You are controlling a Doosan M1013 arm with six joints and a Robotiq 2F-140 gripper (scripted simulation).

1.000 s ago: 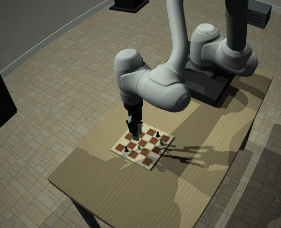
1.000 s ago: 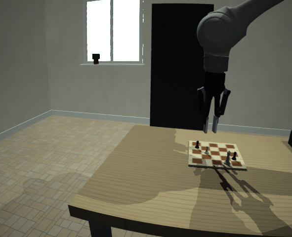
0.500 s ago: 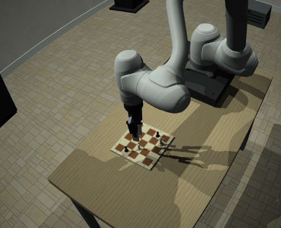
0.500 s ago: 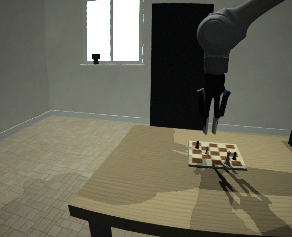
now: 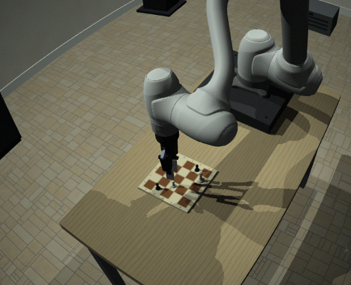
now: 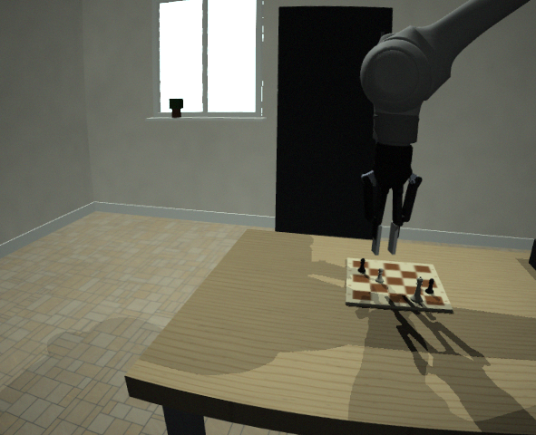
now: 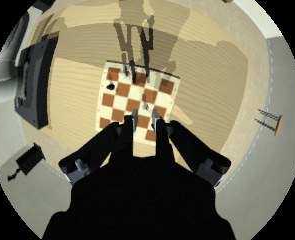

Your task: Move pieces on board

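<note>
The small white piece is 90 mm below my hand. The rest, counted from my hand: tall white piece: 80 mm to the left, 80 mm below, 70 mm behind; then small chessboard: 100 mm below, 40 mm behind.
</note>
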